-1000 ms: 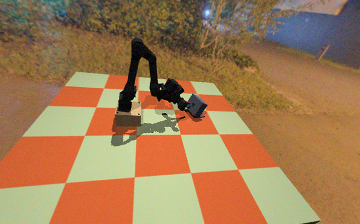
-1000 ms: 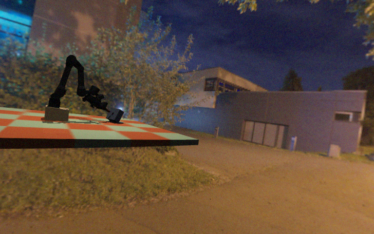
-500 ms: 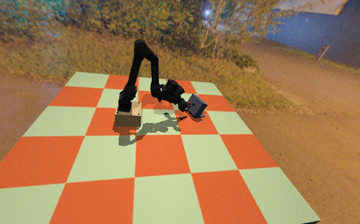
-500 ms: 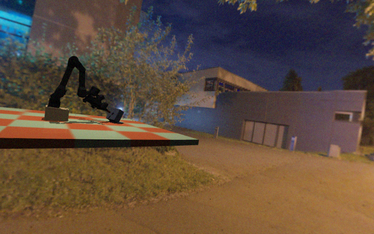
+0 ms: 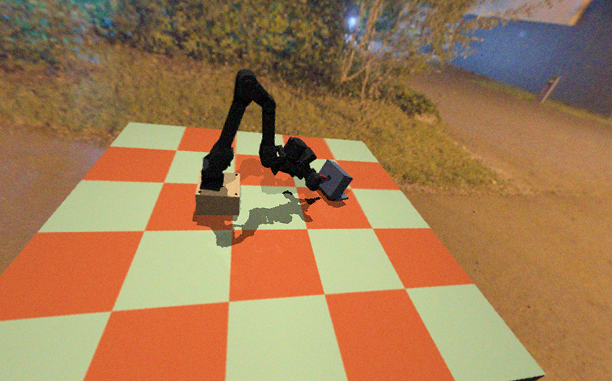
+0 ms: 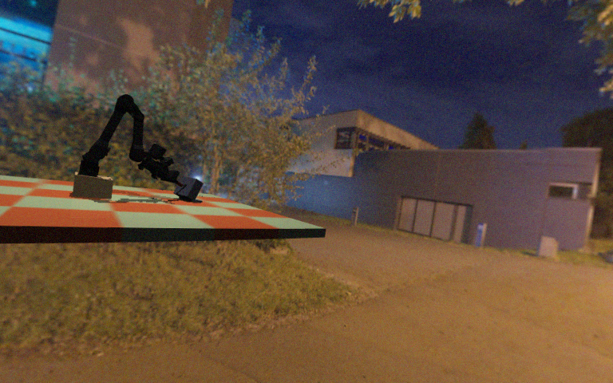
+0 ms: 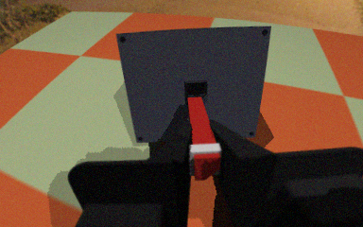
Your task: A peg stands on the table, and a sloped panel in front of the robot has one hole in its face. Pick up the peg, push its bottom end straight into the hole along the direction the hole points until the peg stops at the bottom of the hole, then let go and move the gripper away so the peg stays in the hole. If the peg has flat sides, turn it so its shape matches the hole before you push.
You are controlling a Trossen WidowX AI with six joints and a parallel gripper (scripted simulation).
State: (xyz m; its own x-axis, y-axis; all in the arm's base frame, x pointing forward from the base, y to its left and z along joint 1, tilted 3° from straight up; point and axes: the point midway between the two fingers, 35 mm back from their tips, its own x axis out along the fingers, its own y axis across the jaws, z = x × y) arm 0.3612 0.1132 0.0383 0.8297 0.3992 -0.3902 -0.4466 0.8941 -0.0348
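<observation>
The dark sloped panel is 7 cm ahead of my gripper tip, 3 cm to the left of it and 3 cm below it. The rest, counted from my gripper tip: peg 1 cm behind, 1 cm to the right, 1 cm above.
</observation>
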